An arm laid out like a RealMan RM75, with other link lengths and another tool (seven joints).
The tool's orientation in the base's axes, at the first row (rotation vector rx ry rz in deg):
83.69, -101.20, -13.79
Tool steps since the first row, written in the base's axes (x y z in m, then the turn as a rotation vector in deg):
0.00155, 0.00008, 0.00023, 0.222, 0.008, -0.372
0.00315, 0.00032, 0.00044, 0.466, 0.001, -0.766
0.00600, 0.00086, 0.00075, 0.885, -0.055, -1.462
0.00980, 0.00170, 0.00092, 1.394, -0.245, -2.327
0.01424, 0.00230, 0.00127, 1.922, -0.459, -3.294
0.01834, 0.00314, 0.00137, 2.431, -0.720, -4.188
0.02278, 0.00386, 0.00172, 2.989, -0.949, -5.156
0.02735, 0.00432, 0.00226, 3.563, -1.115, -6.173
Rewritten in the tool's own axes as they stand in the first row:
0.00004, -0.00097, -0.00123, -0.177, -0.385, 0.089
-0.00008, -0.00195, -0.00254, -0.352, -0.804, 0.182
-0.00041, -0.00368, -0.00486, -0.621, -1.550, 0.369
-0.00108, -0.00610, -0.00783, -0.848, -2.505, 0.651
-0.00145, -0.00896, -0.01128, -1.101, -3.543, 0.994
-0.00214, -0.01165, -0.01442, -1.278, -4.538, 1.319
-0.00262, -0.01447, -0.01790, -1.518, -5.604, 1.647
-0.00277, -0.01735, -0.02152, -1.837, -6.691, 1.976

